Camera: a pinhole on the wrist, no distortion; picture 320 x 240 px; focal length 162.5 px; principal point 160.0 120.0 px. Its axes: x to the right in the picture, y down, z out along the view. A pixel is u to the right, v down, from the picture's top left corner.
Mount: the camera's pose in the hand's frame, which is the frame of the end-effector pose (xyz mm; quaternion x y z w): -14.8 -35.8 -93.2 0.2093 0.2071 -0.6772 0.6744
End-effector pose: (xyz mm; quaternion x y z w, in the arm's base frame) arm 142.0 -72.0 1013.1 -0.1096 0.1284 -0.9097 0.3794
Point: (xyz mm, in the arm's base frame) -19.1 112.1 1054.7
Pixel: 298.9 118.7
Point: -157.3 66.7 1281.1
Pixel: 222.6 183.2
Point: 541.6 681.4 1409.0
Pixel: outside the picture
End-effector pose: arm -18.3 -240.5 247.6 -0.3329 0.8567 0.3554 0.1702
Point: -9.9 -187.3 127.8
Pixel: 50.7 164.3
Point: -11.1 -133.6 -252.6
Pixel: 110.3 191.7
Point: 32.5 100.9 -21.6
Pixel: 27.1 107.2
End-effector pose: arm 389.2 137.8 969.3 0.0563 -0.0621 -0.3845 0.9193
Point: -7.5 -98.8 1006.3
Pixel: 248.8 84.0
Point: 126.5 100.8 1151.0
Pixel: 133.4 59.7
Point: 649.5 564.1 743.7
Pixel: behind the camera
